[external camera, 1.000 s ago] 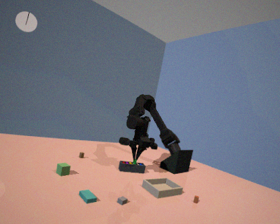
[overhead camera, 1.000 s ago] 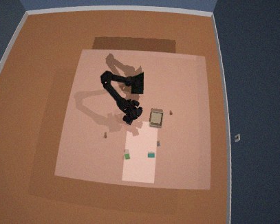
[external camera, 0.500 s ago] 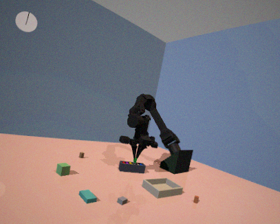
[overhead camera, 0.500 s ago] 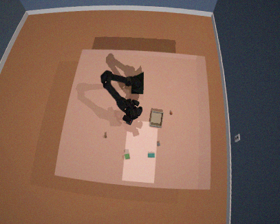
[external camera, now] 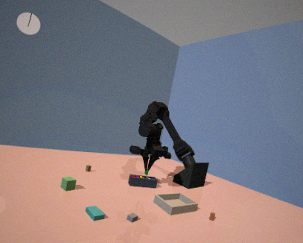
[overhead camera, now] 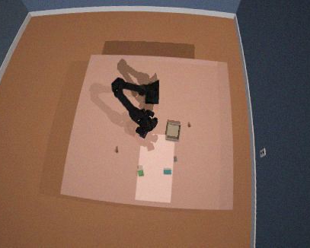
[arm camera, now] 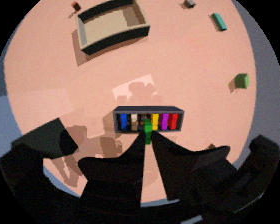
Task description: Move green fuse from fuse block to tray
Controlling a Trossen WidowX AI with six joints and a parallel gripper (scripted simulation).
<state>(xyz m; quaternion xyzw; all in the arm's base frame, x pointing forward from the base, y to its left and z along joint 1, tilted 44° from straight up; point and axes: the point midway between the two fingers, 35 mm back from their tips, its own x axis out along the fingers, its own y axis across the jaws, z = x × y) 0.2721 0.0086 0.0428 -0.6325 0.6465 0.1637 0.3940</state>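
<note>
My gripper tip is 210 mm to the right of the grey tray and 70 mm above it. From my gripper tip the other things lie so: green cube: 340 mm ahead, 10 mm to the left, 50 mm below; small grey cube: 210 mm ahead, 250 mm to the left, 60 mm below; green fuse: 10 mm below.
</note>
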